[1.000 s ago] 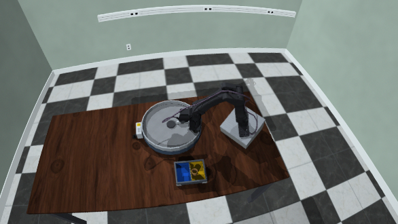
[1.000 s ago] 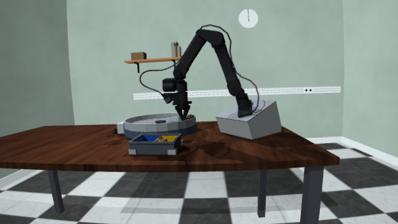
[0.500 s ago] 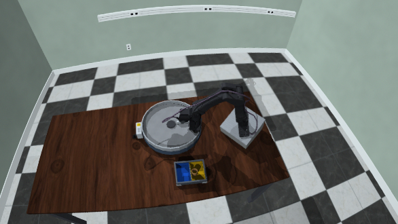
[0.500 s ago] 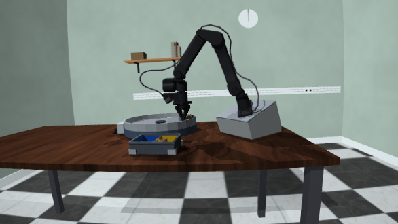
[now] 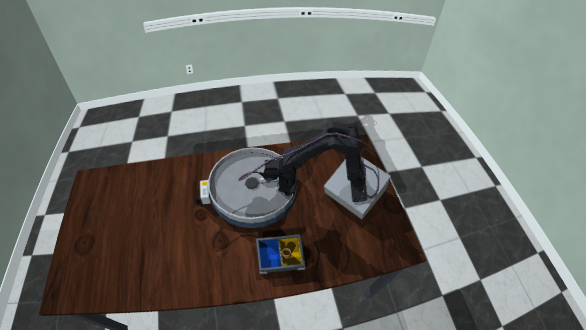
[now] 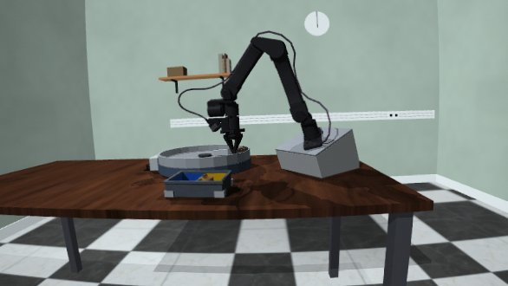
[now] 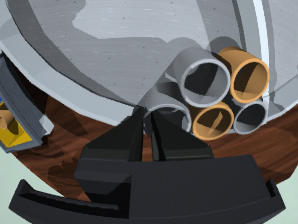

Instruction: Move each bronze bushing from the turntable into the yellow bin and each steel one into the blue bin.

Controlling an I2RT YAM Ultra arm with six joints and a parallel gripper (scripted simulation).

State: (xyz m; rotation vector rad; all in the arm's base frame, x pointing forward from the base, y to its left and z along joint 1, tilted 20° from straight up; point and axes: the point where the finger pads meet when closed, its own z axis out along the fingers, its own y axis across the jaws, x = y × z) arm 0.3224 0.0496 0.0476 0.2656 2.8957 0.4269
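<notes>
The bin tray is 2 cm ahead of my hand, 27 cm to the left of it and 6 cm below it. Round my hand: grey turntable (17 cm ahead, 7 cm to the right, 4 cm below); yellow bin (2 cm behind, 27 cm to the left, 7 cm below); blue bin (6 cm ahead, 28 cm to the left, 7 cm below).
</notes>
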